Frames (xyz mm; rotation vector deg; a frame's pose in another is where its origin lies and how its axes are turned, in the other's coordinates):
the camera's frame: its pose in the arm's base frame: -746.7 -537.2 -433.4 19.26 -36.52 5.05
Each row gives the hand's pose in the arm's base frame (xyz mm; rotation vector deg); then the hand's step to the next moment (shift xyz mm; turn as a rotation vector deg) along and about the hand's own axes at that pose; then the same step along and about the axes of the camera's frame.
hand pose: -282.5 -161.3 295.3 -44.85 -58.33 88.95
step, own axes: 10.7 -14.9 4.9 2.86 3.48 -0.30
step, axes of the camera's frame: 8.9 14.3 8.7 -3.41 1.91 -2.27
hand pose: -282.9 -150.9 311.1 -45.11 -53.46 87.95
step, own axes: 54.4 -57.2 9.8 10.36 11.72 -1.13
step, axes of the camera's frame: 39.3 66.9 17.7 -11.53 7.10 -7.91
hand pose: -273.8 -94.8 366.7 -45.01 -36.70 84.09
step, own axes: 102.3 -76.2 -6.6 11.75 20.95 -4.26
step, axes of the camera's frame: 69.3 102.7 -30.8 -19.62 5.68 -13.33
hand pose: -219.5 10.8 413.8 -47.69 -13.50 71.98
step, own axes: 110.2 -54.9 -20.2 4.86 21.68 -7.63
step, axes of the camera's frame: 64.8 63.8 -85.5 -20.69 -1.59 -11.01
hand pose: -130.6 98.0 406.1 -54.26 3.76 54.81
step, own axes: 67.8 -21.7 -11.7 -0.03 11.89 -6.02
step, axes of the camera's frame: 34.5 12.7 -62.0 -12.06 -3.59 -4.39
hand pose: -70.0 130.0 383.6 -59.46 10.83 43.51
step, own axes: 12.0 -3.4 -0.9 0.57 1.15 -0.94
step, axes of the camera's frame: 6.6 0.7 -10.6 -1.05 -0.59 -1.04
